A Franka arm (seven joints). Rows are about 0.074 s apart.
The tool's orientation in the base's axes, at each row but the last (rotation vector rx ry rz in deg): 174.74, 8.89, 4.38; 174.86, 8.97, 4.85; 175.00, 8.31, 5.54; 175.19, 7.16, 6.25; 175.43, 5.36, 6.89; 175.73, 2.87, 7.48
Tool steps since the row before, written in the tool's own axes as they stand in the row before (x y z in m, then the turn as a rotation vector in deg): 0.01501, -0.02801, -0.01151, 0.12, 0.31, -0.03; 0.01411, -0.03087, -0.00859, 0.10, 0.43, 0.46; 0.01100, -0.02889, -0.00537, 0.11, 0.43, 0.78; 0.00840, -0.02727, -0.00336, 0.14, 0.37, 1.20; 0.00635, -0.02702, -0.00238, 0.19, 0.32, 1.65; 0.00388, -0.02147, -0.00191, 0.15, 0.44, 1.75
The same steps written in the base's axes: 0.01151, 0.03028, 0.00964, 0.15, -0.29, 0.06; 0.01042, 0.03277, 0.00657, 0.17, -0.45, -0.42; 0.00791, 0.03016, 0.00353, 0.20, -0.48, -0.73; 0.00596, 0.02806, 0.00167, 0.26, -0.45, -1.15; 0.00456, 0.02747, 0.00074, 0.34, -0.43, -1.60; 0.00307, 0.02168, 0.00066, 0.31, -0.56, -1.69
